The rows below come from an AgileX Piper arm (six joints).
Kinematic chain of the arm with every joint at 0, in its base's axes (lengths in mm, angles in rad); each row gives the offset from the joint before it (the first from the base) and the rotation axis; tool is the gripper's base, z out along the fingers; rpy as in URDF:
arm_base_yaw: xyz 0 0 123 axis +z
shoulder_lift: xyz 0 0 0 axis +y
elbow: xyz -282.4 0 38.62 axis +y
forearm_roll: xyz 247.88 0 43.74 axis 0.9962 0 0.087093
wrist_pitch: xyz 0 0 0 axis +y
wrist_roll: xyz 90.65 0 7.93 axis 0.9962 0 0.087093
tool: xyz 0 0 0 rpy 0 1.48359 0
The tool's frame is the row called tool.
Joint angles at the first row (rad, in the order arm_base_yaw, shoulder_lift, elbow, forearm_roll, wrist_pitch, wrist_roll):
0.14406, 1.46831, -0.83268, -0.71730, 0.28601, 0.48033
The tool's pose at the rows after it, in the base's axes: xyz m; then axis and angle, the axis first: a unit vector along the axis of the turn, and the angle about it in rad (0 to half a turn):
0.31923 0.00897 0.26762 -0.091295 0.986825 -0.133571 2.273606
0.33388 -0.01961 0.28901 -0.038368 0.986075 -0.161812 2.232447
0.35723 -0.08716 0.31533 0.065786 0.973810 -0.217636 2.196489
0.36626 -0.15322 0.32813 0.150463 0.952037 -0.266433 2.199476
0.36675 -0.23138 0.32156 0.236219 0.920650 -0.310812 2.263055
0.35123 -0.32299 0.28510 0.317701 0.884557 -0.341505 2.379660
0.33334 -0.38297 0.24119 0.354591 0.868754 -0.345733 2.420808
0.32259 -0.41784 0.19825 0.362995 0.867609 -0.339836 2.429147
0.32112 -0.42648 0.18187 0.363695 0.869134 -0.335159 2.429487
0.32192 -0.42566 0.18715 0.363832 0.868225 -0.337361 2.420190
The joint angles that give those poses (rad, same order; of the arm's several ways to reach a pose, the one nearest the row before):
0.08966, 1.47911, -0.96426, -0.71733, 0.33476, 0.49062
0.00409, 1.50283, -1.06163, -0.71817, 0.35797, 0.49330
-0.17805, 1.59003, -1.24442, -0.71817, 0.38554, 0.49780
-0.33608, 1.68203, -1.39596, -0.71820, 0.40988, 0.49777
-0.50264, 1.81845, -1.55596, -0.71818, 0.45080, 0.49774
-0.68541, 2.00567, -1.71074, -0.72052, 0.48003, 0.49777
-0.80673, 2.15231, -1.78875, -0.72054, 0.41642, 0.50126
-0.87645, 2.26993, -1.83141, -0.72167, 0.32985, 0.49668
-0.89215, 2.31220, -1.84577, -0.72169, 0.29978, 0.49671
-0.88995, 2.30409, -1.84918, -0.71921, 0.30127, 0.49578

